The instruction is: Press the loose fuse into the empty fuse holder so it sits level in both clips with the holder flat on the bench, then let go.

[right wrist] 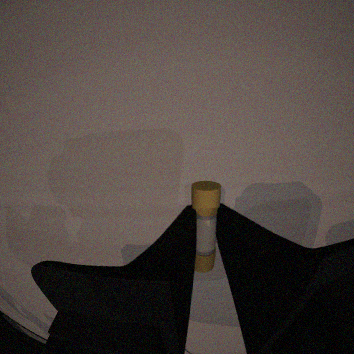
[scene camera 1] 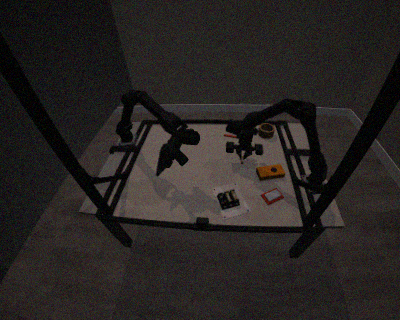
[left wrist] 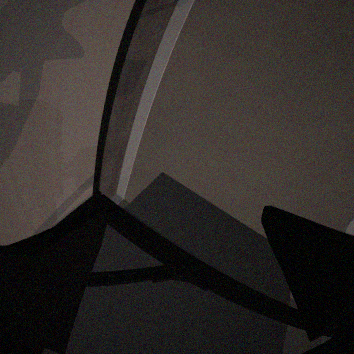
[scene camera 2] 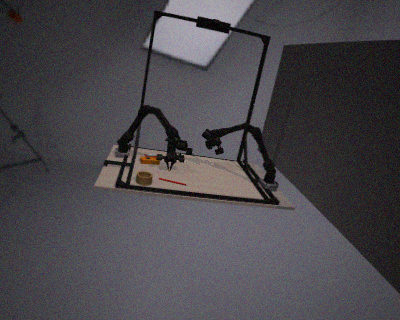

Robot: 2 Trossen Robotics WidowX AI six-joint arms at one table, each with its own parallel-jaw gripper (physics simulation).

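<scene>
A fuse with brass caps and a pale glass middle is between the fingertips of my right gripper, which is shut on it, low at the table. Whether the fuse touches the table cannot be told. The black fuse holder is on a white plate nearer the front edge in scene camera 1; pale pieces show on it, but its clips are too small to make out. My left gripper is open and empty, raised over the other side of the table.
An orange box and a red-rimmed tray are right of the holder in scene camera 1. A brown ring-shaped bowl and a red stick lie by the far edge there. A black frame surrounds the table.
</scene>
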